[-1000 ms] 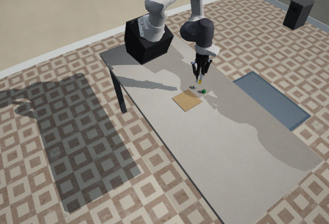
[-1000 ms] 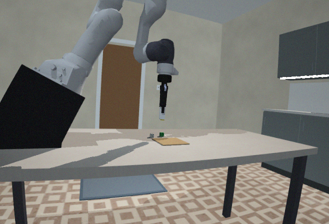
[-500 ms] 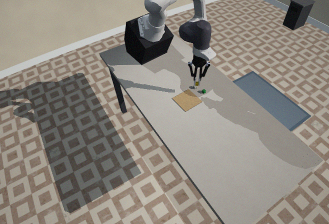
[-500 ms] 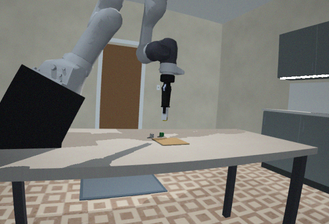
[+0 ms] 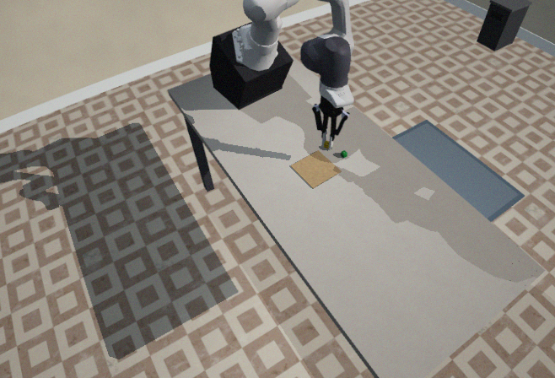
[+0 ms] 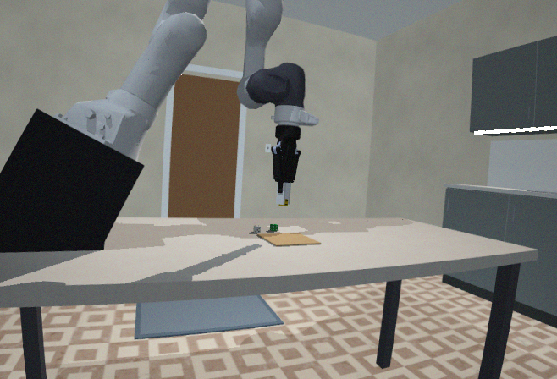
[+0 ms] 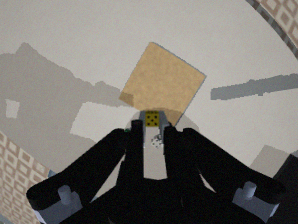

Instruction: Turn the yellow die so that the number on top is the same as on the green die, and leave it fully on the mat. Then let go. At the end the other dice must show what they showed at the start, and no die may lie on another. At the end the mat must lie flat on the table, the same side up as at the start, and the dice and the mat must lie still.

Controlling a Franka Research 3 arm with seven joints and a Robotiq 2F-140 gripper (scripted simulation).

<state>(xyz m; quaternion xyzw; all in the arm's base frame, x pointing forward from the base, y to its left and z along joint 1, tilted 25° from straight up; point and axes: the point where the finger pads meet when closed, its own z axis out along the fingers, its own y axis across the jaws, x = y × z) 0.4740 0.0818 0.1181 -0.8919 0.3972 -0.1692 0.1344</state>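
My hand is 1 cm short of the tan mat, 5 cm to the left of it and 13 cm above it. Also, from my hand: green die: 1 cm behind, 8 cm to the left, 12 cm below; then yellow die: 3 cm below; then white die: 7 cm behind, 5 cm to the left, 12 cm below.
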